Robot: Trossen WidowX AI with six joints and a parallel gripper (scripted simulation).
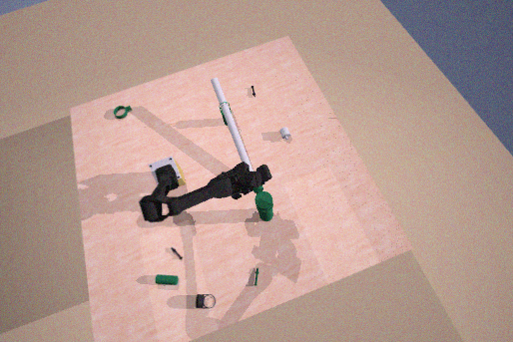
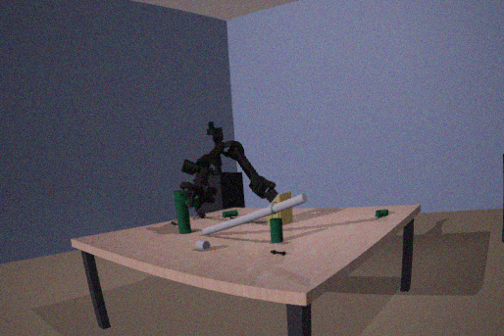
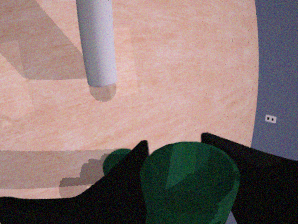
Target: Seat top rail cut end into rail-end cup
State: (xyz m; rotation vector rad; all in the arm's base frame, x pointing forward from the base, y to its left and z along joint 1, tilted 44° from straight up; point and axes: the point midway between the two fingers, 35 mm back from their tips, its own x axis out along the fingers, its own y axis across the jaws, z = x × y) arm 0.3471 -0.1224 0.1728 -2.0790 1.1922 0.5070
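Now: gripper tip 3 cm below the green rail-end cup, 2 cm to the left of it and 2 cm past it. Round my gripper tip: green block: 49 cm behind, 20 cm to the right, 10 cm below; green bolt: 32 cm to the right, 15 cm behind, 11 cm below.
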